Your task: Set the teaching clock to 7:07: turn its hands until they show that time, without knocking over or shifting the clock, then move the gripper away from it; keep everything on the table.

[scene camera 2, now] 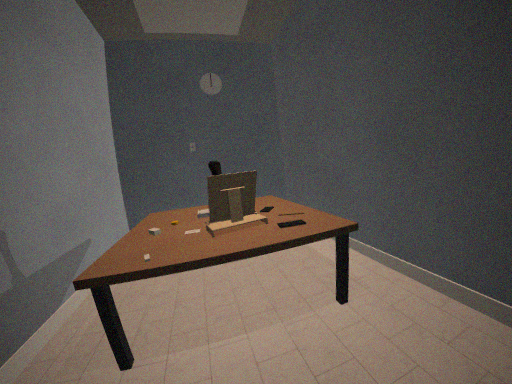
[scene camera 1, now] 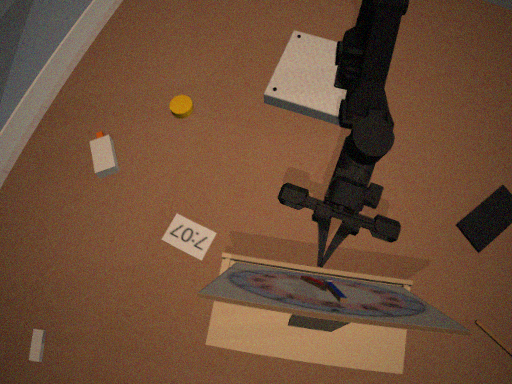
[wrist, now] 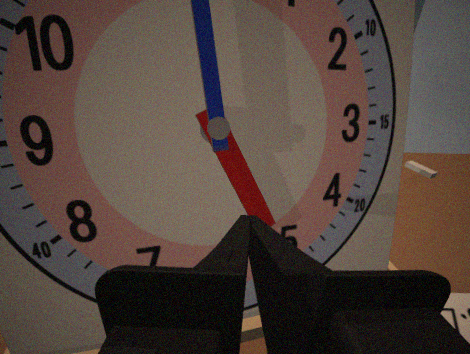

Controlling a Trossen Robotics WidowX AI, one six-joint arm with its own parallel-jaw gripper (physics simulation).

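Note:
The teaching clock stands upright on its wooden stand; its back faces scene camera 2. In the wrist view the blue hand points up, slightly left, its tip outside the frame. The short red hand points down and right, close to the 5. My gripper is shut and empty in front of the lower face. In the wrist view its tips overlap the area beside the red hand's end; contact cannot be told. The clock hides the gripper in scene camera 2.
A card reading 7:07 lies beside the clock. A yellow disc, a white box, a small white bar, a white plate, a black slab and a thin stick lie around.

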